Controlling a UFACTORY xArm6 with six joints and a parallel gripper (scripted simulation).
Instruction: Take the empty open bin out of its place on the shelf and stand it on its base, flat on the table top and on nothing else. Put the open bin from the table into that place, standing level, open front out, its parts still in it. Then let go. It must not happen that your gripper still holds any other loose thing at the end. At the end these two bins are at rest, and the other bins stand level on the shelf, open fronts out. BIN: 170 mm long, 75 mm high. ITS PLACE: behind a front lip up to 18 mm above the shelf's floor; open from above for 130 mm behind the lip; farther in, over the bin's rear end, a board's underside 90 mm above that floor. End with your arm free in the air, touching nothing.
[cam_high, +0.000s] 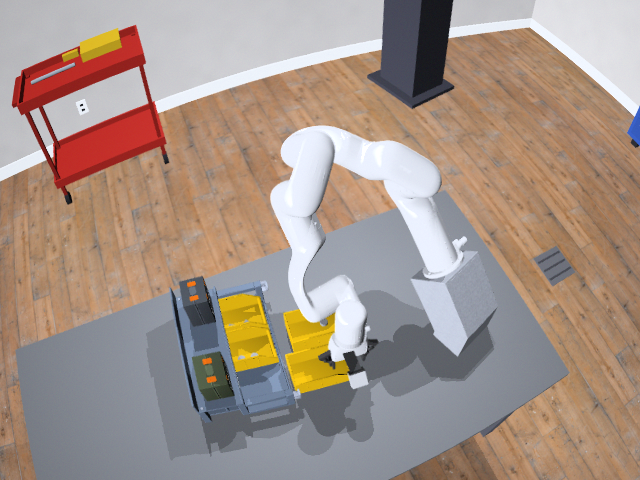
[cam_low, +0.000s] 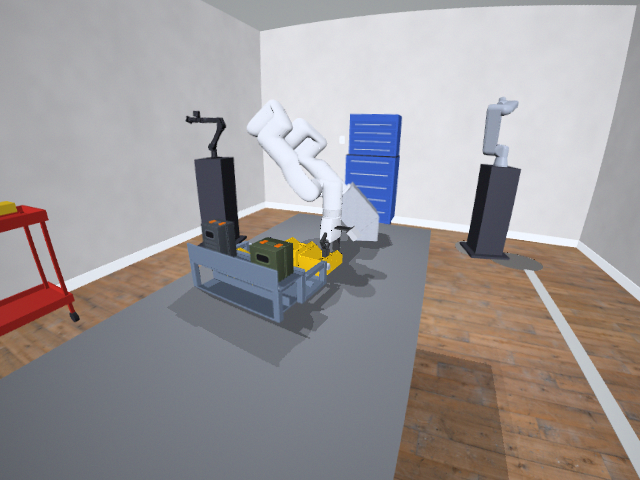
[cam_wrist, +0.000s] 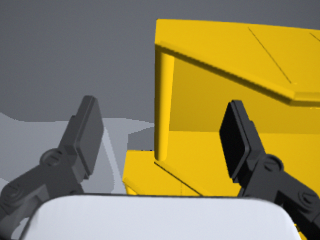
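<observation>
The shelf lip is 170 mm to the right of my hand, 130 mm ahead of it and 30 mm below it. The rest, counted from my hand: olive box 350 mm ahead, 130 mm to the right, 110 mm above; then dark grey box 350 mm to the right, 260 mm ahead, 120 mm above.
</observation>
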